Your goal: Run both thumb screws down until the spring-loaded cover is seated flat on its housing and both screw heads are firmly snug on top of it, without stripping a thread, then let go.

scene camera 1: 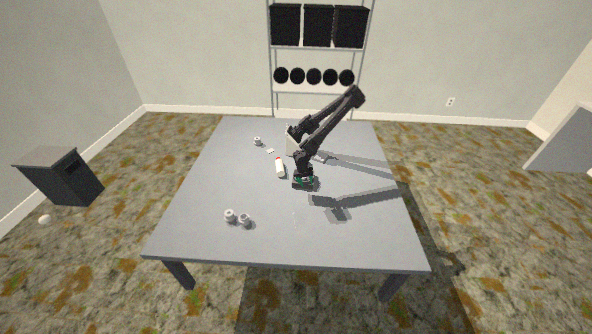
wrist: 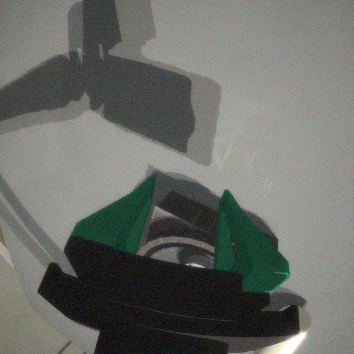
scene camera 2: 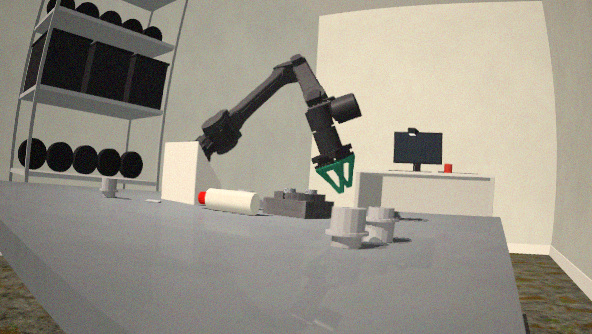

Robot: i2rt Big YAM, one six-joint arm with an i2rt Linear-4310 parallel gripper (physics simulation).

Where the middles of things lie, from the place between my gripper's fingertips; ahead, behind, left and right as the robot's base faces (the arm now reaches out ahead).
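There is the white cylinder with red cap (scene camera 2: 248, 203), and my hand is 20 cm to the left of it, 19 cm past it and 5 cm above it.
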